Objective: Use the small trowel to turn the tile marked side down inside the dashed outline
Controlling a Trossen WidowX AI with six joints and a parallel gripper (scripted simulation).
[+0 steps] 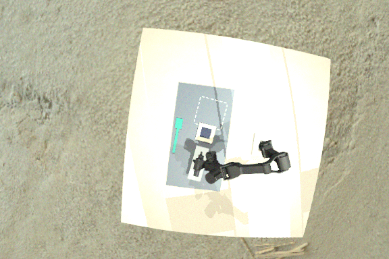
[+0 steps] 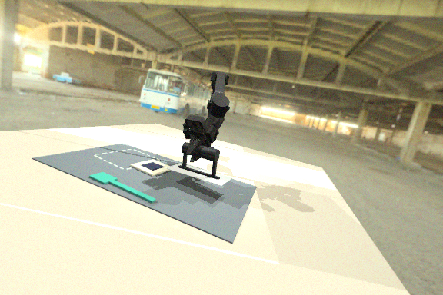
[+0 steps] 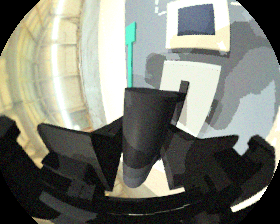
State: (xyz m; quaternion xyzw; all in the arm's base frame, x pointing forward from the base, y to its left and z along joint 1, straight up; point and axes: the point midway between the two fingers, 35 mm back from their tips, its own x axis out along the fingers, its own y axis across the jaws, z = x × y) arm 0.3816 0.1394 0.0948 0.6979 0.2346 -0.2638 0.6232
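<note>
Now: the grey mat 120 mm to the right of my gripper tip, 110 mm below it and 10 mm behind it. Also, from my gripper tip: cream tile 160 mm to the right, 90 mm below, 40 mm behind; green trowel 130 mm to the right, 130 mm ahead, 90 mm below.
</note>
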